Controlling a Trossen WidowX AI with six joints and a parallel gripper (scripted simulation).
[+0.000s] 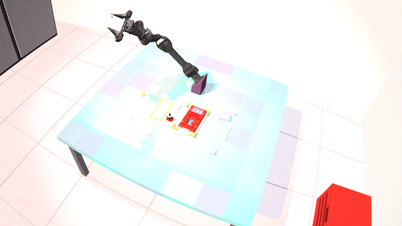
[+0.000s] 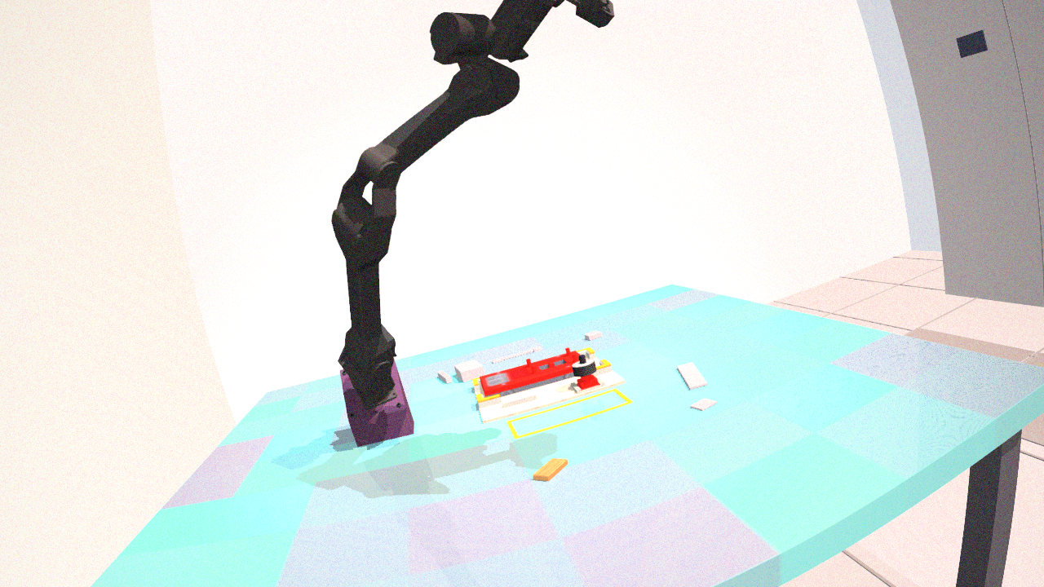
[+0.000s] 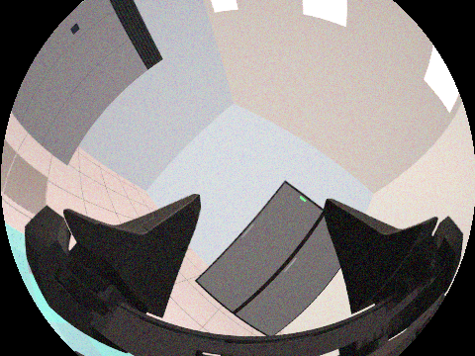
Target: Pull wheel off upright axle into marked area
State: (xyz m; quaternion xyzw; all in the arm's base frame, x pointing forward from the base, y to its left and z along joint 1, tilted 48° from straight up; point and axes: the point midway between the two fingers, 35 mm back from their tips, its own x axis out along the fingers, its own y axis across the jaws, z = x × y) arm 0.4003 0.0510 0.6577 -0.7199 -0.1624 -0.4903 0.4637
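The wheel is 600 mm below my gripper tip, 380 mm to the left of it and 10 mm ahead of it. Round my gripper tip: beige board (630 mm below, 490 mm to the left, 30 mm behind).
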